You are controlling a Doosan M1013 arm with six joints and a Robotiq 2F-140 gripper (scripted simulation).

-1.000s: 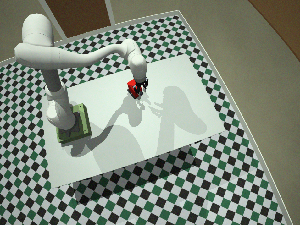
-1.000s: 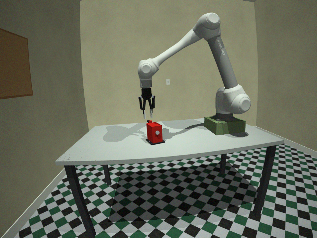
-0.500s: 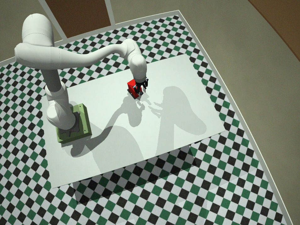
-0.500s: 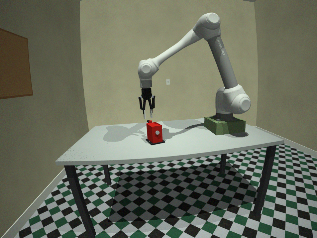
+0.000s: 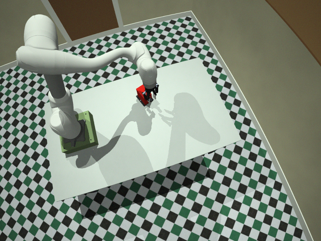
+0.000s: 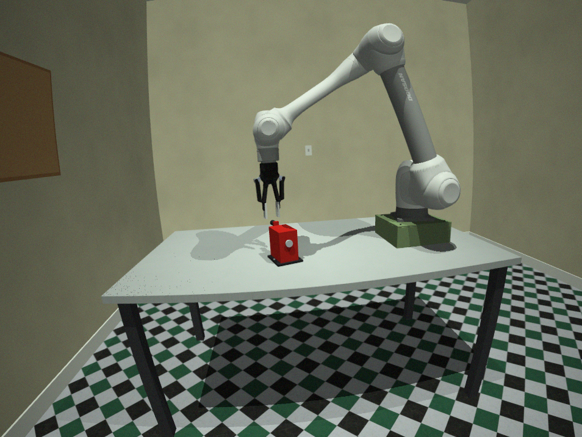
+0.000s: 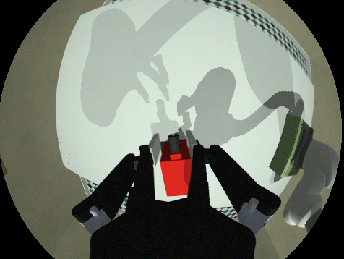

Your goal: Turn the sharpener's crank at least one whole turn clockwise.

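The dark crank knob lies 5 cm below my hand, 1 cm to the left of it and 1 cm behind it.
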